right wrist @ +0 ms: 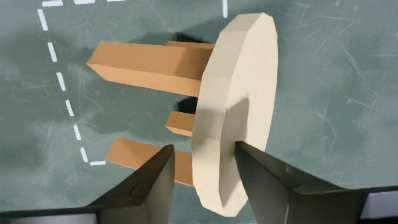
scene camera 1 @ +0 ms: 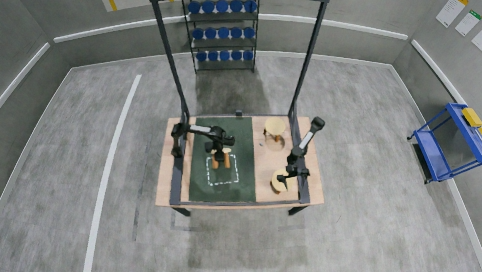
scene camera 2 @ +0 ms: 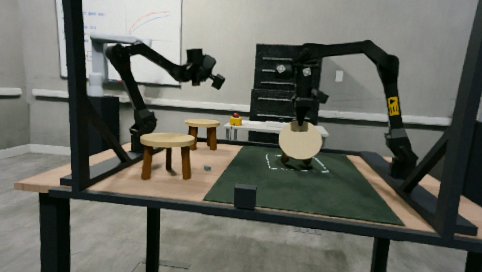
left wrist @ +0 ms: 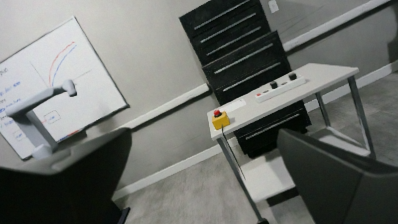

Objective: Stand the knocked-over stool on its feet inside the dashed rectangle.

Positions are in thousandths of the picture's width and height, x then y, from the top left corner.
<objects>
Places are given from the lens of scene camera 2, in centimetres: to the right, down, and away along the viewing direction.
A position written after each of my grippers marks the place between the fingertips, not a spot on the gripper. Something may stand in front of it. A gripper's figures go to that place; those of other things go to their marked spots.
my right gripper (scene camera 2: 621,461): 21, -4, 109
stool (scene camera 2: 628,528): 21, 3, 104
stool (scene camera 2: 348,517): -21, 1, 87
</objects>
